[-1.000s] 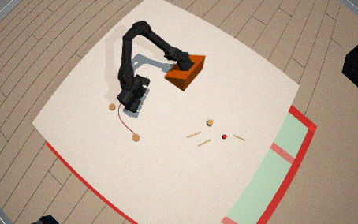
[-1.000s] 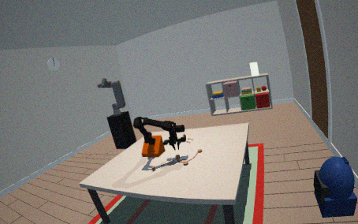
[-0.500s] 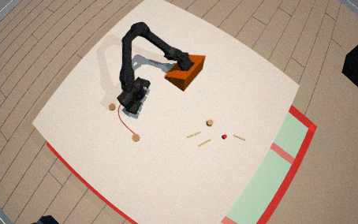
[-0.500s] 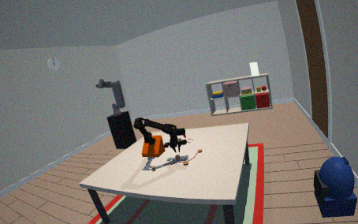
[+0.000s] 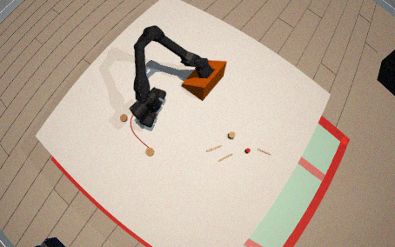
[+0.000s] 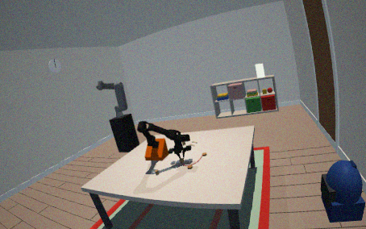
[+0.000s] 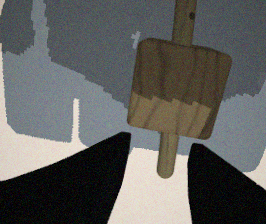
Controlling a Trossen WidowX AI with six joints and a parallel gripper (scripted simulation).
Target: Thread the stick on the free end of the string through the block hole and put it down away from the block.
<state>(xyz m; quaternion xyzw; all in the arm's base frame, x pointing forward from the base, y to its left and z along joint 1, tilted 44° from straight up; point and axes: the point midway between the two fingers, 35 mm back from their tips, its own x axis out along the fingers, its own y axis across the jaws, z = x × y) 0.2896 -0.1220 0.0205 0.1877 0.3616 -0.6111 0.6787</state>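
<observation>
The wooden block lies 3 cm to the right of my gripper tip, 1 cm below it and 1 cm ahead of it. Round my gripper tip: round wooden button 17 cm ahead, 10 cm to the left, 1 cm below; thin wooden stick 4 cm to the right, 1 cm below, 1 cm ahead.
</observation>
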